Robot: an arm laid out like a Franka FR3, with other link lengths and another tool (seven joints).
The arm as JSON. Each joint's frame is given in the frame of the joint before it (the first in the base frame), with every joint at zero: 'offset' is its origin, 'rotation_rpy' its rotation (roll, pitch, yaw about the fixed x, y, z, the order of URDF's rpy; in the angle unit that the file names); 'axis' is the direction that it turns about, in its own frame. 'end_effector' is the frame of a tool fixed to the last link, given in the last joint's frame.
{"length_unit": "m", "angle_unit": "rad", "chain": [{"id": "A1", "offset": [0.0, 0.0, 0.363], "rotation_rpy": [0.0, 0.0, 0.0], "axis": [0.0, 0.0, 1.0]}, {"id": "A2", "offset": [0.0, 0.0, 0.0], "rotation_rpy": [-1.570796, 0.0, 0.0], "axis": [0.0, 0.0, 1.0]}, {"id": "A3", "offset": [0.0, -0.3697, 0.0], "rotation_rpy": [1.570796, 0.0, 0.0], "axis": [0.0, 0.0, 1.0]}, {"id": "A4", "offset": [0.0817, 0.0, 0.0], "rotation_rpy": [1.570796, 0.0, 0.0], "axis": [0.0, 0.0, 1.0]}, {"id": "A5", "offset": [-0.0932, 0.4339, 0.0], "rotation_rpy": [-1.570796, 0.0, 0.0], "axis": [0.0, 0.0, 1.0]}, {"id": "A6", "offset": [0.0, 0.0, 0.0], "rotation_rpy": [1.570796, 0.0, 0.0], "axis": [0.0, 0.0, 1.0]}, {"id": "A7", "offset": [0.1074, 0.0, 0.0], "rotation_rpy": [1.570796, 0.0, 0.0], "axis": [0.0, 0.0, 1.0]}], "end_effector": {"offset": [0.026, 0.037, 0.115], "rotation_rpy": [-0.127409, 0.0, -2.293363]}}
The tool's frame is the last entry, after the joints.
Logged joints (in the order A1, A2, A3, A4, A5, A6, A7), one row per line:
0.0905, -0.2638, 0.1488, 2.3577, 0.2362, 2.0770, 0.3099
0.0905, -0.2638, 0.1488, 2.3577, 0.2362, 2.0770, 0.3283
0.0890, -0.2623, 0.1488, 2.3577, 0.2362, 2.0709, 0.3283
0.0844, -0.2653, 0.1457, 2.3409, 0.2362, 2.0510, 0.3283
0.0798, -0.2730, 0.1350, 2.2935, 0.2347, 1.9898, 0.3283
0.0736, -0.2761, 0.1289, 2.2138, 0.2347, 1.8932, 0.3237
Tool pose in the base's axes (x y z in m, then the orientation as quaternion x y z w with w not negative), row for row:
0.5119, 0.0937, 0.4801, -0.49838, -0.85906, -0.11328, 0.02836
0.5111, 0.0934, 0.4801, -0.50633, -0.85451, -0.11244, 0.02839
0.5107, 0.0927, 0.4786, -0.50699, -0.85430, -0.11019, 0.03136
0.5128, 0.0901, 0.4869, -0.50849, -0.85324, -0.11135, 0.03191
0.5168, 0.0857, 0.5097, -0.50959, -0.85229, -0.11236, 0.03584
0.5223, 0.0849, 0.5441, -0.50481, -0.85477, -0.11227, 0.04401
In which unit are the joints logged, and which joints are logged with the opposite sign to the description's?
The joints are logged in radians. Opposite sign: A4.
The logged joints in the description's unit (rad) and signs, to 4 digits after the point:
0.0905, -0.2638, 0.1488, -2.3577, 0.2362, 2.0770, 0.3099
0.0905, -0.2638, 0.1488, -2.3577, 0.2362, 2.0770, 0.3283
0.0890, -0.2623, 0.1488, -2.3577, 0.2362, 2.0709, 0.3283
0.0844, -0.2653, 0.1457, -2.3409, 0.2362, 2.0510, 0.3283
0.0798, -0.2730, 0.1350, -2.2935, 0.2347, 1.9898, 0.3283
0.0736, -0.2761, 0.1289, -2.2138, 0.2347, 1.8932, 0.3237

